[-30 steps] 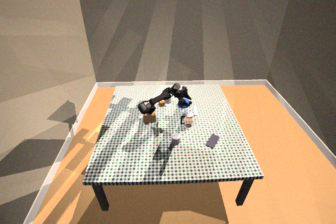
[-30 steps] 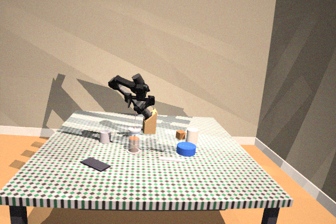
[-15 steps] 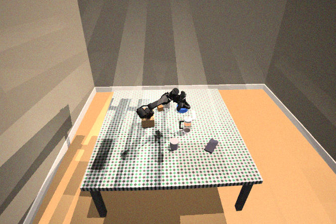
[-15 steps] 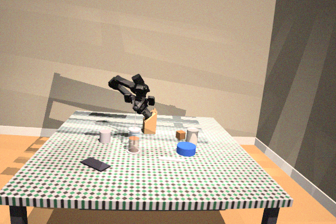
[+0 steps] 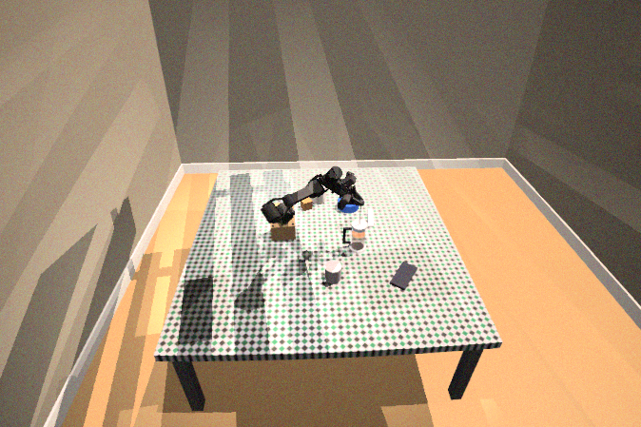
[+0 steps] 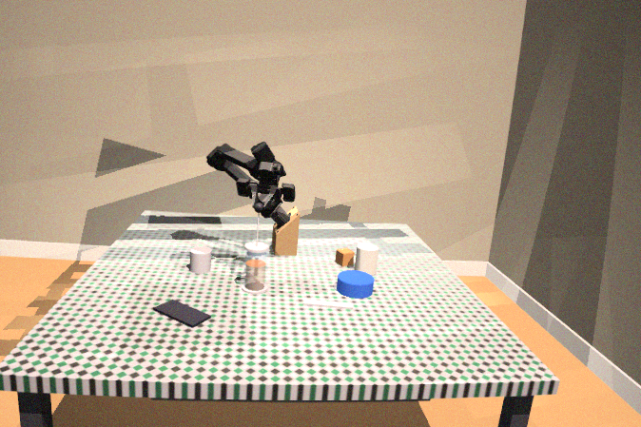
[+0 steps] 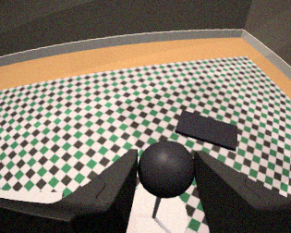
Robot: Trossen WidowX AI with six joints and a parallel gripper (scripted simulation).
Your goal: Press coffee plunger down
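The coffee press lies 14 cm below my gripper tip and 2 cm behind it. The rest, counted from my gripper tip: grey mug: 23 cm below, 20 cm to the right, 12 cm behind; then blue disc: 33 cm to the left, 25 cm below, 6 cm behind.
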